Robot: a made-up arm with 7 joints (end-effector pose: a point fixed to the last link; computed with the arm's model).
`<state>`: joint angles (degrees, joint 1 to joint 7).
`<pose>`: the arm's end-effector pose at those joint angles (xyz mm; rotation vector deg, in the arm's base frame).
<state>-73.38 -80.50 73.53 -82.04 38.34 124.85 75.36</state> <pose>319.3 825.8 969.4 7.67 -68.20 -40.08</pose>
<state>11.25 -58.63 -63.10 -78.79 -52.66 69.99 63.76</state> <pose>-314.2 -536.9 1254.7 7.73 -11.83 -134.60</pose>
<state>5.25 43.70 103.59 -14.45 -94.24 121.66 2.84</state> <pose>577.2 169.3 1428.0 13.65 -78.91 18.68</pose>
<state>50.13 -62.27 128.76 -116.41 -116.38 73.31 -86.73</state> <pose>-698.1 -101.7 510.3 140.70 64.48 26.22</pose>
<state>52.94 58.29 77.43 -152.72 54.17 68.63 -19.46</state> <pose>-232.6 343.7 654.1 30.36 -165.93 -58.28</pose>
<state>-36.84 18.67 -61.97 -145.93 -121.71 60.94 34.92</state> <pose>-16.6 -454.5 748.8 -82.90 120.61 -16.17</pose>
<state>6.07 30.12 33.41 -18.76 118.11 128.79 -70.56</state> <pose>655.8 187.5 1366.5 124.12 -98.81 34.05</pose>
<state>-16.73 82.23 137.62 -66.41 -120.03 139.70 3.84</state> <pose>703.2 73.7 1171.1 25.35 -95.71 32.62</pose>
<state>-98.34 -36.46 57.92 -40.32 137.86 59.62 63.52</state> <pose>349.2 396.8 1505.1 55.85 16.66 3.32</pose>
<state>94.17 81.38 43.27 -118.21 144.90 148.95 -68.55</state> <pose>-359.8 289.5 323.1 8.66 60.23 17.48</pose>
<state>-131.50 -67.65 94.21 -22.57 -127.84 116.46 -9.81</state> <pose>772.5 545.4 956.5 155.58 6.75 -0.25</pose>
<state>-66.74 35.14 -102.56 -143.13 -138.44 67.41 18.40</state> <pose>-390.4 -208.8 853.3 2.11 167.30 -3.88</pose>
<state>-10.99 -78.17 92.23 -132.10 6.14 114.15 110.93</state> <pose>-166.9 650.4 683.7 -8.03 -75.30 -40.37</pose>
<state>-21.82 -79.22 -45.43 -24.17 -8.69 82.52 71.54</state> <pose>-900.5 253.1 1042.7 -67.32 123.82 93.33</pose>
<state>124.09 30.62 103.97 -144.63 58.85 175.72 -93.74</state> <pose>-474.7 -147.4 857.9 -41.38 -42.24 -96.86</pose>
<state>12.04 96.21 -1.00 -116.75 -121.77 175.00 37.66</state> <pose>237.1 185.4 134.9 15.45 31.06 94.65</pose>
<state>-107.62 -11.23 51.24 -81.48 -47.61 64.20 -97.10</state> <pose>347.1 -367.8 1392.2 -3.80 53.81 19.46</pose>
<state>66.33 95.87 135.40 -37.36 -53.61 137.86 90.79</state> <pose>279.6 936.0 826.8 53.83 81.91 -17.64</pose>
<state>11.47 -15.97 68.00 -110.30 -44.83 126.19 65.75</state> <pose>-102.2 598.3 1148.1 0.80 -58.85 33.89</pose>
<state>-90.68 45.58 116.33 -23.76 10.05 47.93 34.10</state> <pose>193.9 -565.7 1391.3 62.34 -17.83 -7.30</pose>
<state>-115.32 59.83 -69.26 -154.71 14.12 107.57 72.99</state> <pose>-438.2 1.9 542.5 -23.68 -71.63 54.29</pose>
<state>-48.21 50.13 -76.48 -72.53 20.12 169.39 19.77</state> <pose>146.2 -774.3 1099.6 -85.32 -39.78 -90.31</pose>
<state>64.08 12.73 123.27 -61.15 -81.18 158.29 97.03</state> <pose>-341.4 -27.2 1509.0 128.14 20.69 70.81</pose>
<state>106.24 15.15 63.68 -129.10 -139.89 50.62 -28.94</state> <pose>-569.7 161.4 904.8 85.94 127.91 -57.04</pose>
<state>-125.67 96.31 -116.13 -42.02 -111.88 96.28 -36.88</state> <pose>-791.8 -549.5 638.5 -35.78 -141.96 -51.33</pose>
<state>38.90 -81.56 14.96 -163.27 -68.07 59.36 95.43</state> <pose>-60.3 69.1 980.0 -48.58 -71.88 -69.95</pose>
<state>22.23 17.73 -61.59 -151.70 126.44 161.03 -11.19</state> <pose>251.1 -209.1 746.4 24.88 -31.15 -142.21</pose>
